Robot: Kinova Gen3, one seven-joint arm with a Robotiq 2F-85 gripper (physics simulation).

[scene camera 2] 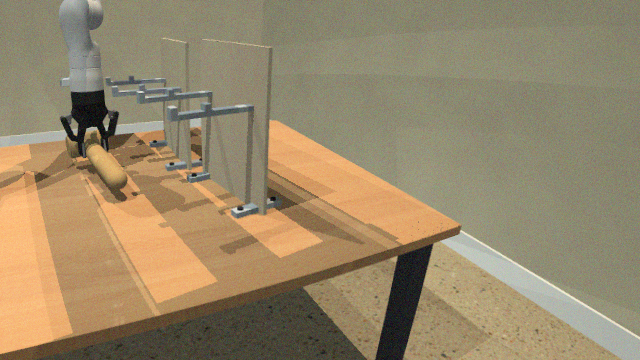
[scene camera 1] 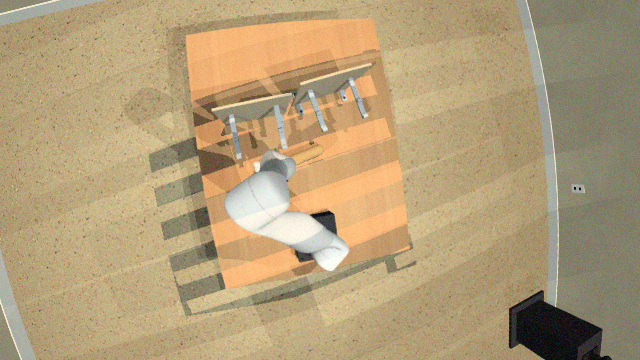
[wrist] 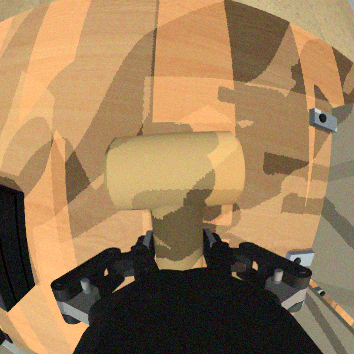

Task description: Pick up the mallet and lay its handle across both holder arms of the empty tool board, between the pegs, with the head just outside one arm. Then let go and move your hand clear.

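Note:
The wooden mallet [scene camera 2: 107,168] [scene camera 1: 308,153] [wrist: 175,168] is low over the table in front of the boards. Its handle runs along the board fronts. I cannot tell if it still touches the table top. My gripper [scene camera 2: 93,145] [wrist: 177,238] is shut on the handle close to the head. In the overhead view the arm hides the gripper and the head. Two upright tool boards stand side by side, the left one [scene camera 1: 253,107] [scene camera 2: 174,67] and the right one [scene camera 1: 335,80] [scene camera 2: 237,111]. Each carries two grey holder arms [scene camera 1: 281,131] [scene camera 1: 316,109] [scene camera 2: 210,110] with nothing on them.
The wooden table [scene camera 1: 277,44] [scene camera 2: 335,201] carries the boards on small grey foot brackets [scene camera 2: 244,209] [wrist: 322,119]. The arm's black base [scene camera 1: 328,221] sits near the front of the table. A black box [scene camera 1: 550,331] stands on the floor, off the table.

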